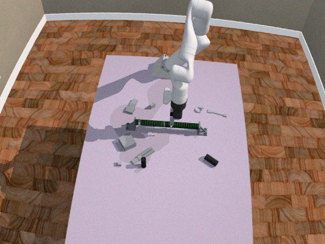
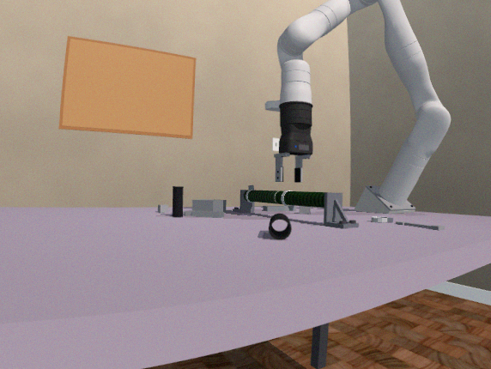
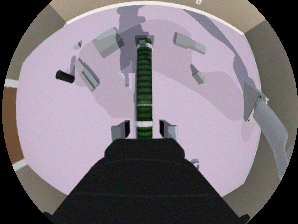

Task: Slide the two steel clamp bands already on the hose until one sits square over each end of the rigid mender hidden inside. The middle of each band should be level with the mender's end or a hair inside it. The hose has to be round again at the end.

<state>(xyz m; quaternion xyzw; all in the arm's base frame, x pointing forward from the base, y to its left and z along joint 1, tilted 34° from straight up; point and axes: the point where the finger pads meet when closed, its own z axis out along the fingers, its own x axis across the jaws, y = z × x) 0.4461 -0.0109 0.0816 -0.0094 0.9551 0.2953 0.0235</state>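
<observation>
The grey block is 22 cm to the right of my hand, 11 cm ahead of it and 9 cm below it. The rest, counted from my hand: black cylinder (24 cm ahead, 12 cm to the right, 7 cm below); then flat wrench (26 cm to the left, 14 cm behind, 10 cm below).
</observation>
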